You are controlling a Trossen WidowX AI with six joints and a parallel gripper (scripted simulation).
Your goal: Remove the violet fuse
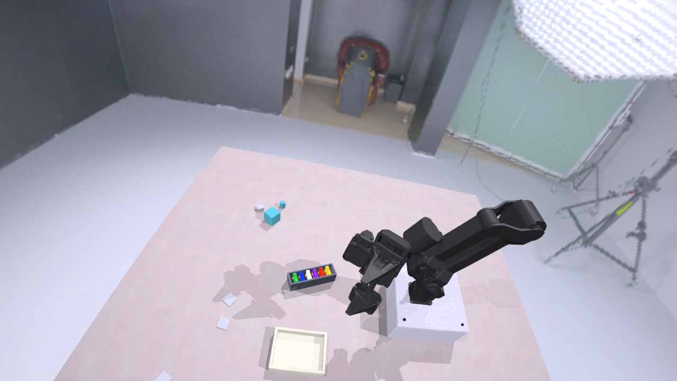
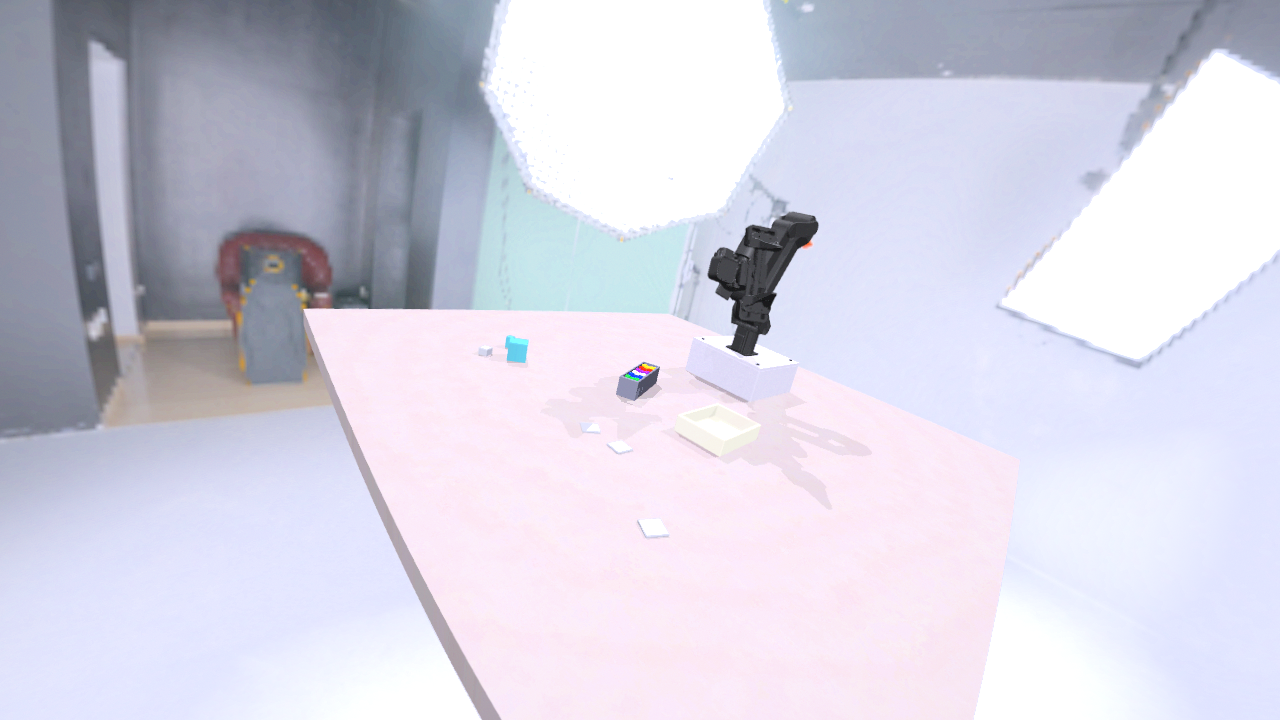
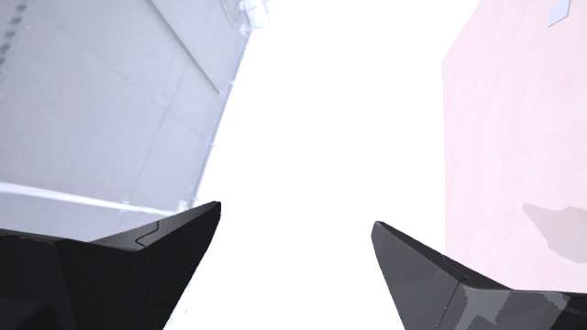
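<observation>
My gripper tip is now 8 cm short of the white fuse, 20 cm to the left of it and 28 cm above it. Round my gripper tip: green fuse: 12 cm ahead, 18 cm to the right, 28 cm below; then cream tray: 7 cm ahead, 2 cm to the left, 31 cm below; then blue fuse: 10 cm ahead, 19 cm to the right, 28 cm below.
</observation>
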